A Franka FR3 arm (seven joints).
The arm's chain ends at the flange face. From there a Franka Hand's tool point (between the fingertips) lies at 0.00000 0.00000 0.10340 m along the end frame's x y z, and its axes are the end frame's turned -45 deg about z.
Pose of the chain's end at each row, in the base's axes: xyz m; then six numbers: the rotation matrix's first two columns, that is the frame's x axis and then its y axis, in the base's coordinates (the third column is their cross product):
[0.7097 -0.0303 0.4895 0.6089 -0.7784 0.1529 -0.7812 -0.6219 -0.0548]
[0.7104 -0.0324 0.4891 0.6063 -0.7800 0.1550 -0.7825 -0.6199 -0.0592]
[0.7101 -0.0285 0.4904 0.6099 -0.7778 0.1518 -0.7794 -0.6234 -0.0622]
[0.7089 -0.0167 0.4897 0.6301 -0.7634 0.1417 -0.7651 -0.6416 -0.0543]
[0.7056 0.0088 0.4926 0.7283 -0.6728 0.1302 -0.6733 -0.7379 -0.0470]
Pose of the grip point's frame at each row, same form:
[0.7239 -0.0392 0.3875 0.9829 -0.1107 0.1469 -0.1218 -0.9902 0.0694]
[0.7251 -0.0412 0.3871 0.9820 -0.1132 0.1515 -0.1246 -0.9899 0.0677]
[0.7249 -0.0368 0.3884 0.9824 -0.1092 0.1513 -0.1199 -0.9908 0.0634]
[0.7226 -0.0244 0.3875 0.9866 -0.0861 0.1386 -0.0955 -0.9935 0.0618]
[0.7188 0.0033 0.3902 0.9911 0.0460 0.1253 0.0389 -0.9975 0.0588]

